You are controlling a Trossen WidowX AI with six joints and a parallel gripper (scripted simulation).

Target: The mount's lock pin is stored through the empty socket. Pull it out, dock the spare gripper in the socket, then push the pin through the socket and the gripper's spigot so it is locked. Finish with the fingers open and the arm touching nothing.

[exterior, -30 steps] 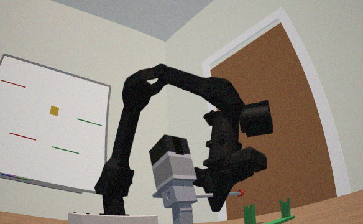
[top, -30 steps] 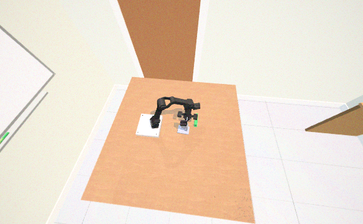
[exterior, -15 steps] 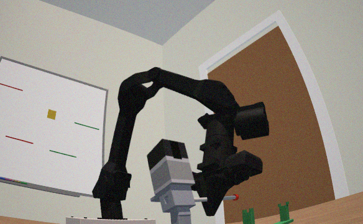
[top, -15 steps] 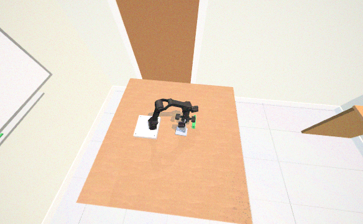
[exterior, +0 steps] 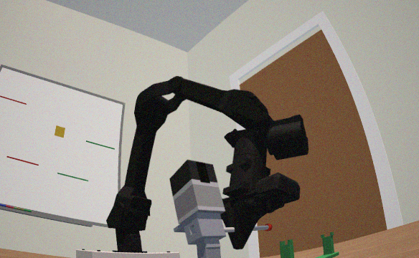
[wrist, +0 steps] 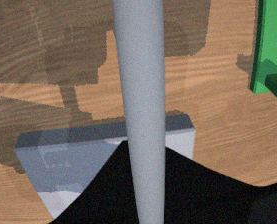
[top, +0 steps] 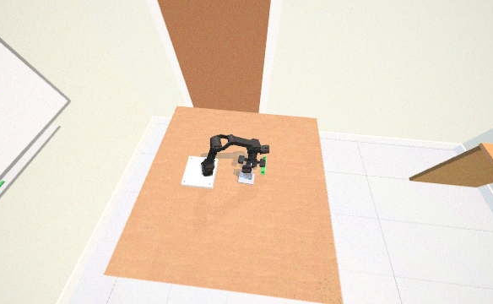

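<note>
The grey mount is 5 cm to the right of my gripper tip and 2 cm behind it. Also, from my gripper tip: spare gripper 8 cm above, 6 cm to the right, 2 cm behind; then green stand 10 cm ahead, 4 cm to the left, 2 cm below.
</note>
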